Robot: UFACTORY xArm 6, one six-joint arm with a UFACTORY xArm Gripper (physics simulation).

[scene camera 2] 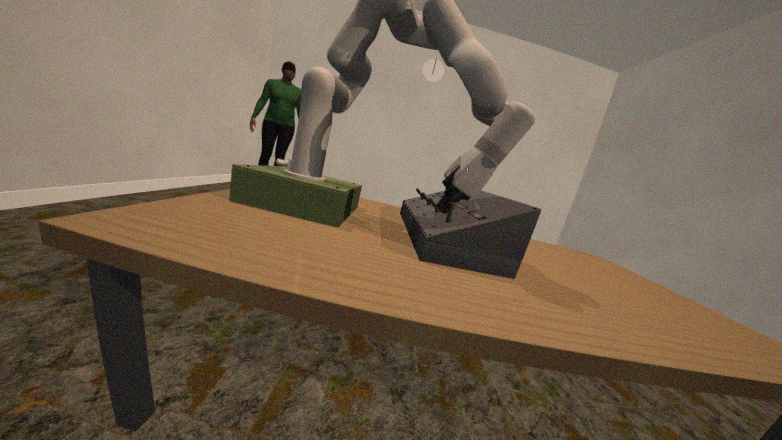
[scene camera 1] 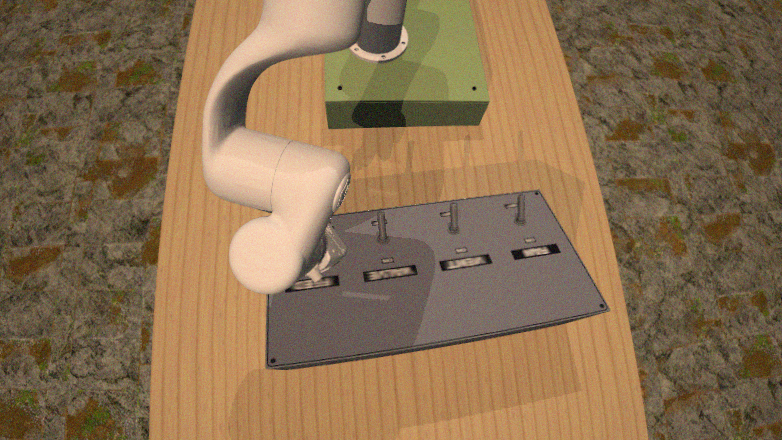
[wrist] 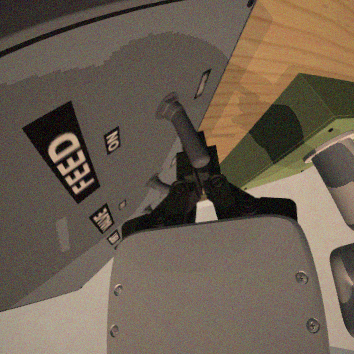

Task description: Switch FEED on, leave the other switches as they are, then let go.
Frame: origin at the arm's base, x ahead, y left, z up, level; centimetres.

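Where they show: gripper, fingertip midpoint: (scene camera 2: 440, 210) (wrist: 196, 144); arm's base, link origin: (scene camera 2: 305, 177) (scene camera 1: 376, 39) (wrist: 327, 145).
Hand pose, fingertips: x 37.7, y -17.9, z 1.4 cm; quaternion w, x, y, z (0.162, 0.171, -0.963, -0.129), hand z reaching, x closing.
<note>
Things, the pixels of their centre, and the offset from my fingertips. "spot": a spot on its surface instead. Level surfaces: height alone.
- grey switch panel, body centre: (wrist: 93, 191) (scene camera 1: 424, 280) (scene camera 2: 451, 220) dx +11.0, dy +14.3, dz -4.9 cm
- FEED label, body centre: (wrist: 73, 167) (scene camera 1: 312, 283) (scene camera 2: 476, 215) dx +8.4, dy -3.6, dz +1.3 cm
- FEED lever, body centre: (wrist: 187, 134) dx +1.5, dy -2.9, dz +0.7 cm
- small plate, surface spot: (wrist: 202, 84) spot: dx -1.6, dy -2.5, dz -3.7 cm
- VALVE lever, body centre: (wrist: 170, 189) (scene camera 1: 381, 225) dx +1.4, dy +9.2, dz +0.0 cm
- VENT lever, body centre: (scene camera 1: 453, 216) dx +2.6, dy +21.1, dz +0.0 cm
- FAN lever, body centre: (scene camera 1: 521, 207) dx +3.8, dy +33.1, dz +0.0 cm
- wooden table, surface height: dz -11.3 cm
The grey switch panel (scene camera 1: 349, 333) (scene camera 2: 475, 249) (wrist: 120, 90) has several levers. The FEED label (wrist: 72, 165) (scene camera 1: 317, 284) and the ON label (wrist: 112, 140) lie on one side of the FEED lever (wrist: 187, 132); a small plate (wrist: 202, 84), too blurred to read, is on the other. My gripper (wrist: 196, 144) (scene camera 2: 444, 206) is shut and empty, its fingertips close behind the lever's tip; contact and exact lean are unclear. In scene camera 1 the arm hides the FEED lever. The VALVE lever (scene camera 1: 382, 228), VENT lever (scene camera 1: 453, 217) and FAN lever (scene camera 1: 521, 209) point towards the robot's base.
The panel stands on a wooden table (scene camera 1: 196, 394) (scene camera 2: 273, 257). The green base block (scene camera 1: 448, 71) (scene camera 2: 284, 194) (wrist: 272, 135) carries the arm behind the panel. A person in a green top (scene camera 2: 281, 101) stands beyond the table in scene camera 2.
</note>
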